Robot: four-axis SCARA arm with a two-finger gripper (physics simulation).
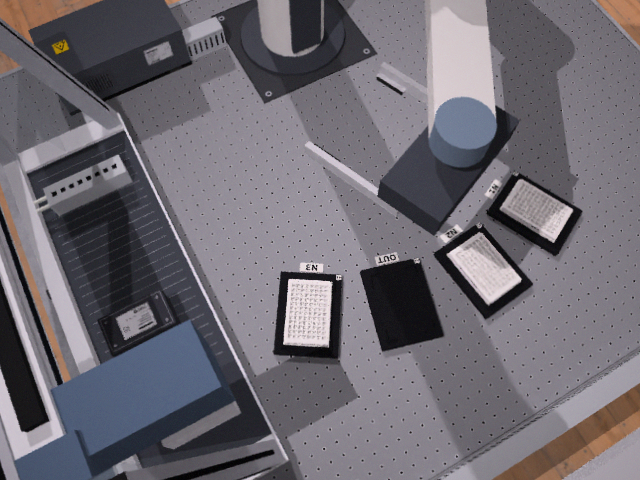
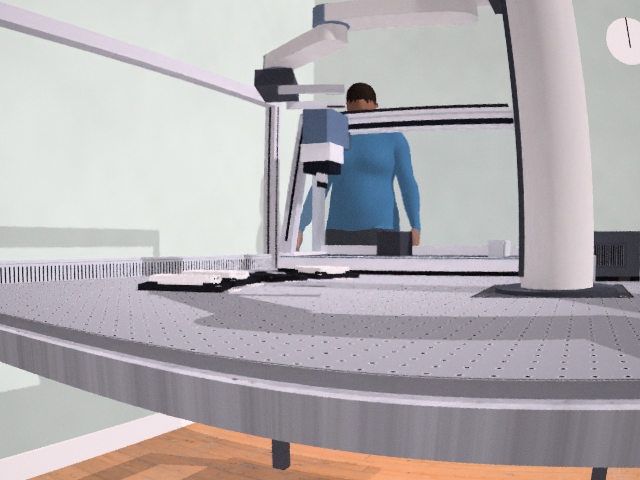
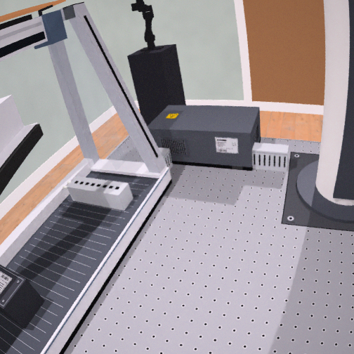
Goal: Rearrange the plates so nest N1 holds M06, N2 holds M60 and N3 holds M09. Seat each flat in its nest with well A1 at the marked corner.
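Frame: origin at the arm's base, x left, y ahead, z down, level; centimetres.
Seen in the pictures: gripper, fingertip midpoint: (image 1: 345, 106) (image 2: 345, 97); arm's base, origin of the base link: (image 1: 292, 38).
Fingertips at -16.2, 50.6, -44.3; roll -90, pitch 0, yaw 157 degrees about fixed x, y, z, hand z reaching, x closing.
Observation:
Pixels of each thing's top centre, then the offset from my fingertips to it, as dx, dy, dz. "pt": a spot on its surface instead.
- white well plate, middle of its top: (image 2: 185, 275) (image 1: 537, 208) +38.4, +16.0, +40.4
- black nest N1, surface spot: (image 1: 557, 248) pt +37.3, +24.9, +41.9
- second white plate, middle of its top: (image 1: 485, 265) (image 2: 214, 271) +21.5, +21.2, +40.4
- nest N2, surface spot: (image 1: 487, 310) pt +17.2, +28.7, +41.8
- third white plate, middle of its top: (image 1: 308, 311) (image 2: 321, 266) -13.2, +12.5, +40.4
- nest N3, surface spot: (image 1: 336, 320) pt -9.3, +16.4, +41.8
- black OUT nest, middle of its top: (image 1: 401, 301) (image 2: 265, 272) +3.4, +19.2, +41.4
- dark controller box, surface spot: (image 1: 111, 46) pt -23.9, -57.2, +31.6
My gripper (image 1: 346, 110) (image 2: 343, 96) is open and empty. It hangs high above the table, its long light fingers pointing away from the nests. A white well plate (image 1: 537, 209) (image 2: 183, 279) lies in black nest N1 (image 1: 557, 248). A second white plate (image 1: 484, 267) lies in nest N2 (image 1: 487, 310). A third white plate (image 1: 308, 313) (image 2: 323, 269) lies in nest N3 (image 1: 336, 320). All three look flat. The black OUT nest (image 1: 402, 304) between N2 and N3 holds no plate. The plates' codes and their A1 corners cannot be read.
The arm's column (image 1: 292, 25) (image 2: 555, 155) (image 3: 336, 100) stands on its base plate behind the nests. A dark controller box (image 1: 111, 46) (image 3: 205, 135) stands nearby. A framed station with a dark deck (image 1: 118, 242) (image 3: 65, 245) and a blue head (image 1: 139, 387) (image 2: 325, 126) is beside N3.

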